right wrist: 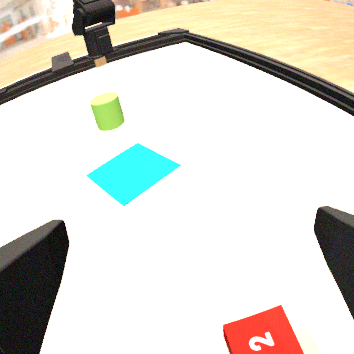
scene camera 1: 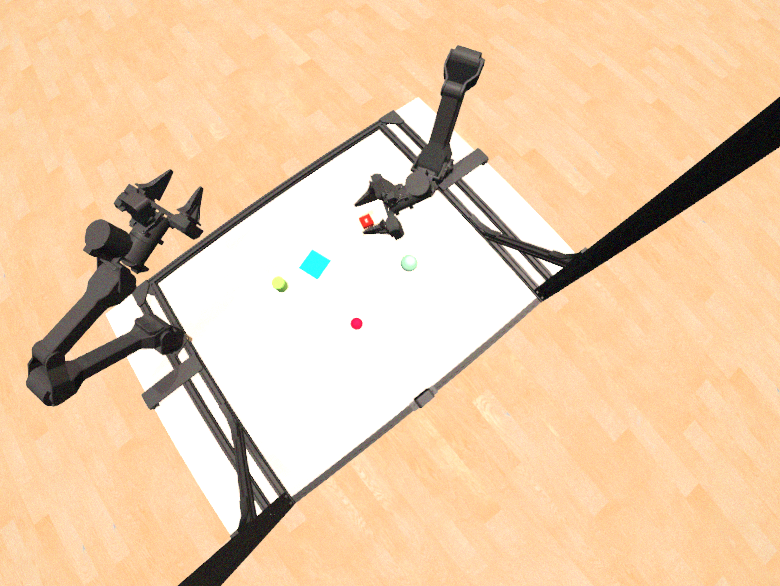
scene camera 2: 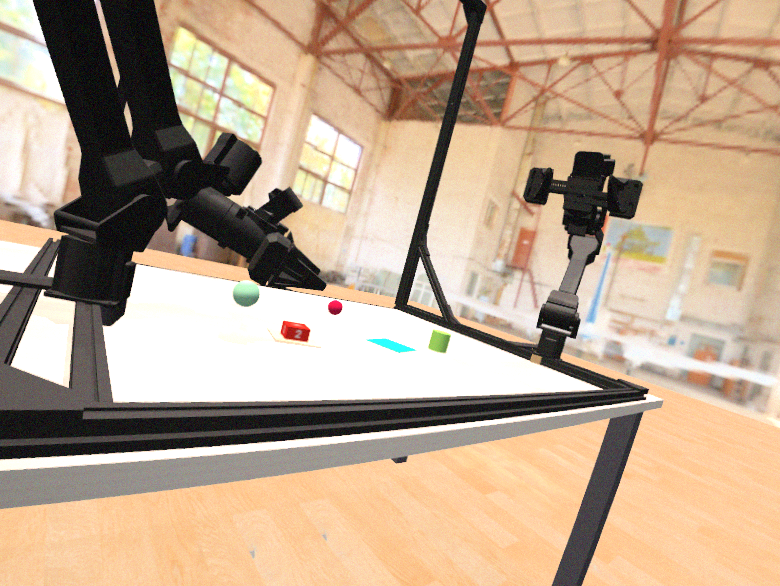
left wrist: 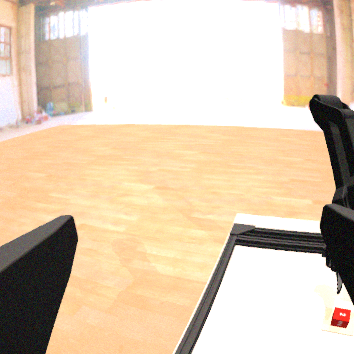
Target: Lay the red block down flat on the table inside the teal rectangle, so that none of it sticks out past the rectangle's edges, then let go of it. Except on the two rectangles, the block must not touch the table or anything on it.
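Seen in the pictures: left gripper, fingertip midpoint: (scene camera 1: 186,178) (scene camera 2: 578,173) (left wrist: 202,223); right gripper, fingertip midpoint: (right wrist: 194,227) (scene camera 1: 358,219) (scene camera 2: 322,280); left arm's base, link origin: (right wrist: 100,53) (scene camera 1: 174,341) (scene camera 2: 547,357); right arm's base, link origin: (scene camera 2: 88,297).
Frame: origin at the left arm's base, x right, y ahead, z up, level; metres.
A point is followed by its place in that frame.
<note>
The red block (scene camera 1: 366,221) {x 0.277, y 0.575, z 0.000 m} (scene camera 2: 295,331) {x 0.263, y 0.590, z -0.006 m} (left wrist: 341,317) {x 0.269, y 0.569, z 0.000 m} (right wrist: 262,332) {x 0.270, y 0.575, z 0.000 m} lies on a pale cream rectangle (scene camera 2: 310,344) {x 0.243, y 0.577, z -0.018 m} (left wrist: 327,328) {x 0.244, y 0.566, z -0.018 m}. It shows a white 2 and is cut off by the bottom edge in the right wrist view. The flat teal rectangle (scene camera 1: 314,264) {x 0.213, y 0.393, z -0.018 m} (scene camera 2: 391,345) {x 0.211, y 0.400, z -0.018 m} (right wrist: 134,174) {x 0.216, y 0.403, z -0.018 m} is bare, lower left of the block in scene camera 1. My right gripper (scene camera 1: 360,218) {x 0.277, y 0.544, z 0.068 m} (scene camera 2: 322,287) {x 0.277, y 0.544, z 0.068 m} (right wrist: 194,227) {x 0.277, y 0.544, z 0.068 m} is open and empty, its fingertips raised above the table near the block. My left gripper (scene camera 1: 186,180) {x -0.002, y 0.349, z 0.327 m} (scene camera 2: 581,192) (left wrist: 202,223) {x -0.002, y 0.349, z 0.327 m} is open and empty, raised well away from the block.
A green cylinder (scene camera 1: 279,284) {x 0.175, y 0.289, z 0.017 m} (scene camera 2: 439,340) {x 0.163, y 0.309, z 0.003 m} (right wrist: 108,112) {x 0.176, y 0.308, z 0.004 m} stands near the teal rectangle. A crimson ball (scene camera 1: 356,323) {x 0.413, y 0.308, z 0.012 m} (scene camera 2: 334,307) {x 0.403, y 0.322, z -0.002 m} and a pale green ball (scene camera 1: 409,262) {x 0.450, y 0.520, z 0.025 m} (scene camera 2: 245,293) {x 0.430, y 0.541, z 0.007 m} are on the table. Dark rails (scene camera 1: 267,204) {x -0.026, y 0.484, z -0.013 m} (scene camera 2: 353,412) {x 0.055, y 0.749, z 0.000 m} run along the table's borders.
</note>
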